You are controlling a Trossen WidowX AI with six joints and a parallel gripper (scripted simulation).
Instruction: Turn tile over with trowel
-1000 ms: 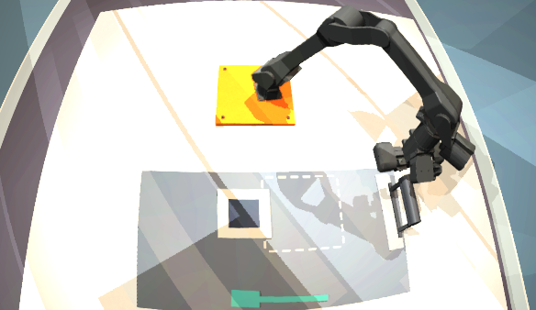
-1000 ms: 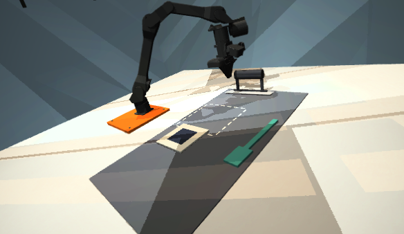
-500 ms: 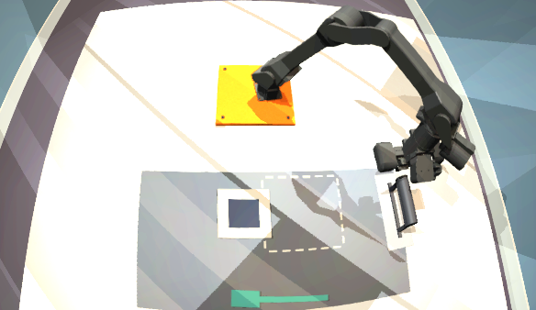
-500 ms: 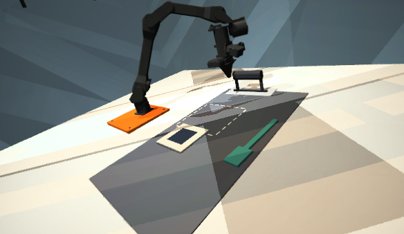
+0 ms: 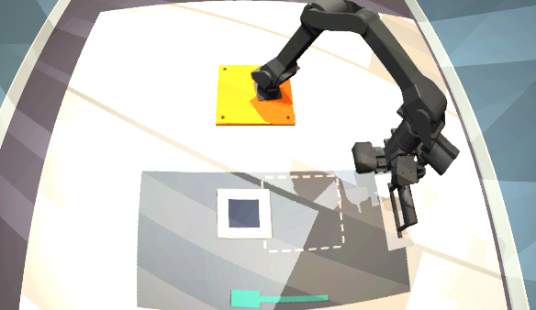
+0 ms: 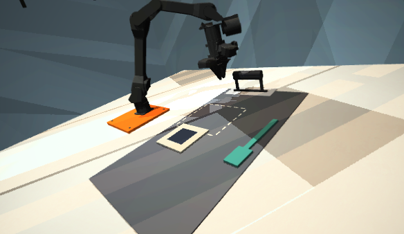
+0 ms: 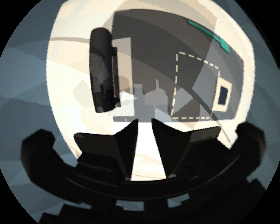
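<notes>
Right now the small trowel is 60 mm ahead of my gripper tip, 50 mm to the left of it and 40 mm below it. Also, from my gripper tip: teal flat tool 220 mm ahead, 300 mm to the right, 70 mm below; grey mat 90 mm ahead, 250 mm to the right, 100 mm below; tile 10 mm ahead, 310 mm to the right, 70 mm below.
</notes>
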